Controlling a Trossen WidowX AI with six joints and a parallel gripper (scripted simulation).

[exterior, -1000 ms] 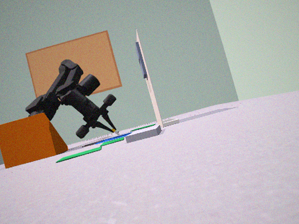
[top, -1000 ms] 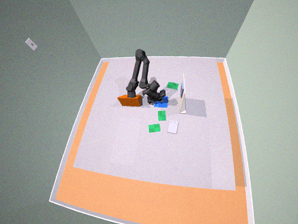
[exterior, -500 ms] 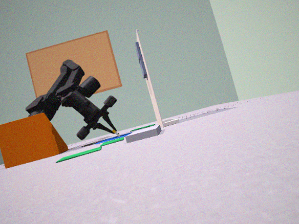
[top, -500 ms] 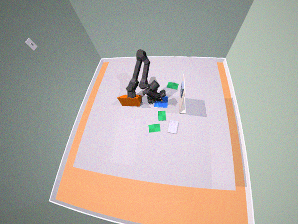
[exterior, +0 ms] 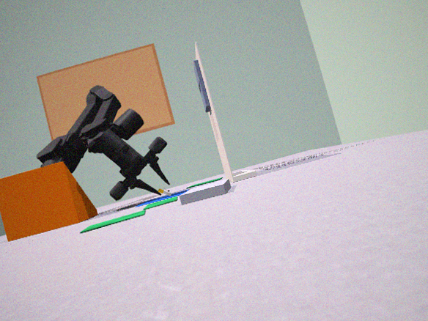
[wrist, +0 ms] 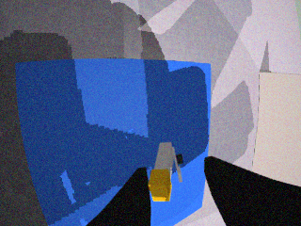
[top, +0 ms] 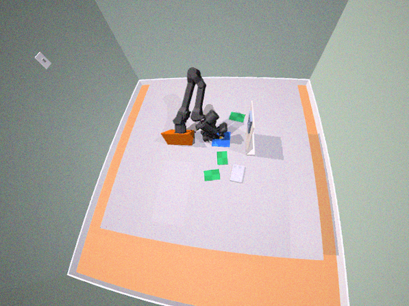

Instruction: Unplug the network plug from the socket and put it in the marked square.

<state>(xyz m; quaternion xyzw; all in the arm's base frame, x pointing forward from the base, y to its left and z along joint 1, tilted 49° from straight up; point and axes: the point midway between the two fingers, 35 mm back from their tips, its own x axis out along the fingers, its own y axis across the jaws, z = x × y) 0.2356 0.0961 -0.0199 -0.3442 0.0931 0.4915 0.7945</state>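
The network plug is right at my gripper tip. From my gripper tip the other things lie so: upright cream panel (170 mm ahead, 20 mm to the right, 130 mm above); then low pale block (130 mm ahead, 240 mm to the right, 10 mm below); then blue marked square (10 mm behind, 10 mm to the right, 20 mm below).
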